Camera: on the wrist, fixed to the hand. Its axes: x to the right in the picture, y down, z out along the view.
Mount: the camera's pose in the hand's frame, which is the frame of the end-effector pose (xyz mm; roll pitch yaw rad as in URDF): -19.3 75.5 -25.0 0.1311 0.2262 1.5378
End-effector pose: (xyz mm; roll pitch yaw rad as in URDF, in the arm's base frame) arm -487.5 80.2 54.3 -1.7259 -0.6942 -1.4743
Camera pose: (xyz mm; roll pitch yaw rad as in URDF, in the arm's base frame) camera -520.8 46.4 -12.4 -1.8400 0.7648 -2.0161
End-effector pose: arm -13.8 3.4 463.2 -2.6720 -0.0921 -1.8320
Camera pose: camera -85.1 41.2 449.6 -2.9004 0.2390 2.9362
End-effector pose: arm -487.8 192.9 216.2 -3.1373 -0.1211 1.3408
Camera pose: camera -419.2 154.1 238.4 -2.8862 -0.2242 -0.2245
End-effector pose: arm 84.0 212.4 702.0 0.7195 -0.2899 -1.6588
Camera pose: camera 159.4 233.2 726.1 -0.1723 -0.4810 0.0301
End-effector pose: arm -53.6 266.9 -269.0 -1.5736 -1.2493 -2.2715
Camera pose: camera -115.1 233.1 -311.1 -1.5071 0.2807 -2.5100
